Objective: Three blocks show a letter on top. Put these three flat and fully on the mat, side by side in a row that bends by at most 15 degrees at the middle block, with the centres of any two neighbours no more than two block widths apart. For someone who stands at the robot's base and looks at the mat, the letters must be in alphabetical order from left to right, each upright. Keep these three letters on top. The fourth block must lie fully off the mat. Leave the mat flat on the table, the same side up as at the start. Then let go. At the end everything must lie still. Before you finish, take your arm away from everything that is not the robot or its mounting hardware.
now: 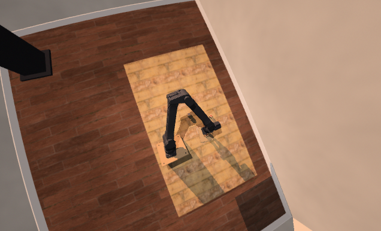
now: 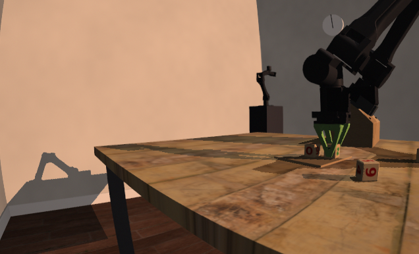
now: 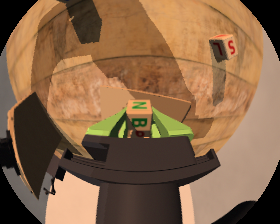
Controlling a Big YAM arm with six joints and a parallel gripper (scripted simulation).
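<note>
The block is right at my hand. From my hand the other things lie so: thin brown mat (10 mm ahead, 50 mm to the right, 20 mm below).
</note>
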